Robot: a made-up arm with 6 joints. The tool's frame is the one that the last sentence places.
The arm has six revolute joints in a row. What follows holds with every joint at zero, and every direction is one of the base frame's. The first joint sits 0.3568 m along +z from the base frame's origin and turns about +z. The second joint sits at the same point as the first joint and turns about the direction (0, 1, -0.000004). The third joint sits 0.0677 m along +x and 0.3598 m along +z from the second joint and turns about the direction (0, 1, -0.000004). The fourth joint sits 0.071 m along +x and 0.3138 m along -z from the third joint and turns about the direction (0, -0.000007, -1). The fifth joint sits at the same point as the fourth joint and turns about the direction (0, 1, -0.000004). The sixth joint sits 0.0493 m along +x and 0.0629 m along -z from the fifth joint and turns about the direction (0, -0.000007, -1). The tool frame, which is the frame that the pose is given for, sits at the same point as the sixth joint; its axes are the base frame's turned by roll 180, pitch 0 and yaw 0 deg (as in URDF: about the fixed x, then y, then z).
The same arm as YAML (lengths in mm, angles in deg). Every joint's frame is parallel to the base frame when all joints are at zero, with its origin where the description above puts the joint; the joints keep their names.
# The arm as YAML. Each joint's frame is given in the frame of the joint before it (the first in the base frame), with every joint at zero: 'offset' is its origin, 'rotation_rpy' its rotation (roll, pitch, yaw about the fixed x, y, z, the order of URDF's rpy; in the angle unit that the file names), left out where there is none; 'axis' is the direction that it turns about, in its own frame. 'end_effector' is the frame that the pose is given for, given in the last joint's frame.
length_unit: mm
angle_unit: deg
chain:
  - id: joint 1
    offset: [0.0, 0.0, 356.8]
    axis: "+z"
  - id: joint 2
    offset: [0.0, 0.0, 0.0]
    axis: "+y"
  - id: joint 3
    offset: [67.7, 0.0, 359.8]
    axis: "+y"
  - id: joint 4
    offset: [71.0, 0.0, -313.8]
    axis: "-z"
  - id: joint 5
    offset: [0.0, 0.0, 0.0]
    axis: "+y"
  - id: joint 6
    offset: [49.3, 0.0, -62.9]
    axis: "-z"
end_effector:
  offset: [0.0, 0.0, 0.0]
  rotation_rpy: [180.0, 0.0, 0.0]

